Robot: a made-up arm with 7 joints.
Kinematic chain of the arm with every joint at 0, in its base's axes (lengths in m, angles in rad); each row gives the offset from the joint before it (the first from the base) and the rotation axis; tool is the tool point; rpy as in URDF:
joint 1: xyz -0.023 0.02 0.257 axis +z
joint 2: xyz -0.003 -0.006 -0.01 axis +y
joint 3: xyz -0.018 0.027 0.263 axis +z
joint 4: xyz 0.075 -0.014 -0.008 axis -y
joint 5: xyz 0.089 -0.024 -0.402 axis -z
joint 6: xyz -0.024 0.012 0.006 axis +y
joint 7: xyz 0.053 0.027 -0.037 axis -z
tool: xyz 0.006 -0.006 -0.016 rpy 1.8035 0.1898 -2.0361
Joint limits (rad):
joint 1: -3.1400..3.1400
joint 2: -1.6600..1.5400
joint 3: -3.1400..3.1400
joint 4: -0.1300..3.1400
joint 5: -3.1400..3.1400
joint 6: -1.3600..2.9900
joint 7: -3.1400..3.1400
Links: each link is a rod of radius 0.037 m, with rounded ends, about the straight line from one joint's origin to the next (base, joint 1, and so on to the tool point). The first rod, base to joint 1, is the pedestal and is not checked.
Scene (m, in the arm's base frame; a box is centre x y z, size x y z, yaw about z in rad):
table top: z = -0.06
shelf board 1: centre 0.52 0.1 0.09 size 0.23 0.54 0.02 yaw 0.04
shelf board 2: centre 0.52 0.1 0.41 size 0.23 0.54 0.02 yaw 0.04
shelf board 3: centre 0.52 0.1 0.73 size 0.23 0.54 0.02 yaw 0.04
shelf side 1: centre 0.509 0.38 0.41 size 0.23 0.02 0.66 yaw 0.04
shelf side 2: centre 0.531 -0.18 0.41 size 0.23 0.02 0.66 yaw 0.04
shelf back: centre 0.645 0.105 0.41 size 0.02 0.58 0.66 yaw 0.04
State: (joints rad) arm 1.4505 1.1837 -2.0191 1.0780 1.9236 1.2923 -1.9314
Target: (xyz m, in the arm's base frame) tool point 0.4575 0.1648 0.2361
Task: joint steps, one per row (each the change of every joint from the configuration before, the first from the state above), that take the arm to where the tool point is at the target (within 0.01 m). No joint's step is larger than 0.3 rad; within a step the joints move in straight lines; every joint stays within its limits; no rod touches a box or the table.
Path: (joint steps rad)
1: 0.1983 0.1781 -0.1569 -0.2915 -0.0375 0.0323 -0.0108
2: 0.1983 0.1782 -0.1569 -0.2916 -0.0376 0.0324 -0.0108
3: 0.2079 -0.0456 0.2148 -0.0876 -0.0749 0.1010 -0.0073
4: 0.2078 -0.0455 0.2148 -0.0877 -0.0749 0.1010 -0.0073
5: 0.2078 -0.0456 0.2148 -0.0876 -0.0749 0.1011 -0.0073
6: -0.2474 -0.0561 0.0633 0.2056 0.0654 -0.0917 0.0126
7: -0.2474 -0.0560 0.0632 0.2056 0.0653 -0.0917 0.0126
8: -0.2475 -0.0560 0.0633 0.2056 0.0654 -0.0917 0.0126

